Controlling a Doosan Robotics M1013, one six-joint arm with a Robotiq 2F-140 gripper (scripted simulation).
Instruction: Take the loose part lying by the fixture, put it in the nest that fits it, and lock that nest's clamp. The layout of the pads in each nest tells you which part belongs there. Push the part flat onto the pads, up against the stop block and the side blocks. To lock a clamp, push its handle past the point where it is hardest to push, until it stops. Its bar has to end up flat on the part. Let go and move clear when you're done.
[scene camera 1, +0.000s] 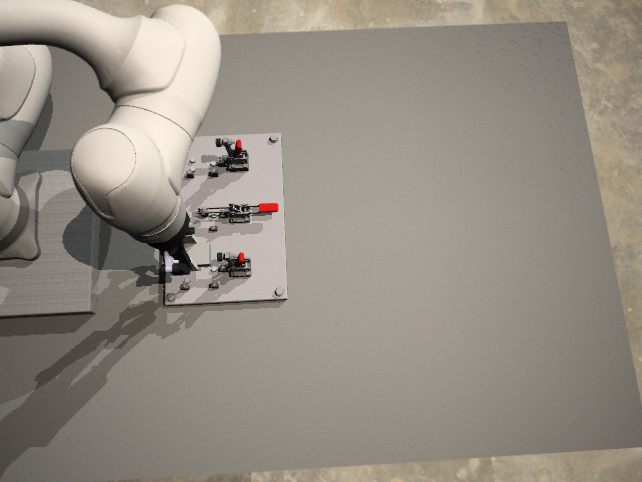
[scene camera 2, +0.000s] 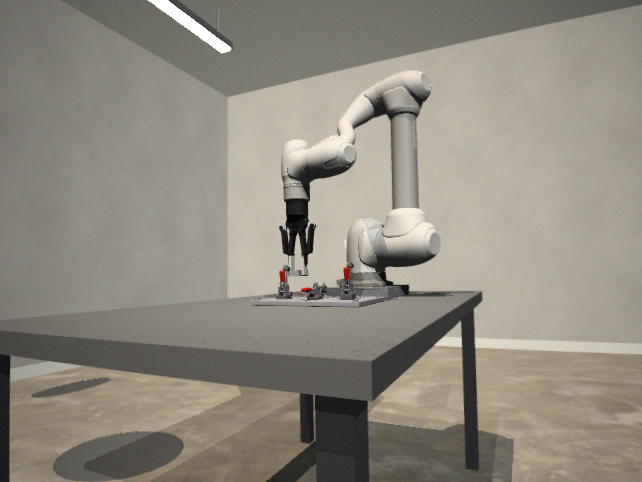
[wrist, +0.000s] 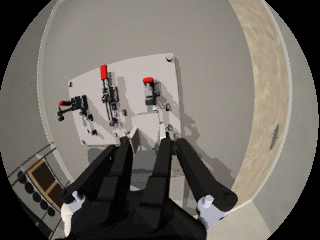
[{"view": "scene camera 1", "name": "gripper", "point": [191, 256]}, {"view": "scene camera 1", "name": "grey fixture plate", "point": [262, 239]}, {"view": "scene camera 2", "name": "gripper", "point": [298, 275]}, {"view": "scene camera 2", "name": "grey fixture plate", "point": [329, 301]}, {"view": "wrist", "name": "gripper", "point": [150, 129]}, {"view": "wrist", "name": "part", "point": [148, 123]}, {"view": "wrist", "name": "grey fixture plate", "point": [127, 75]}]
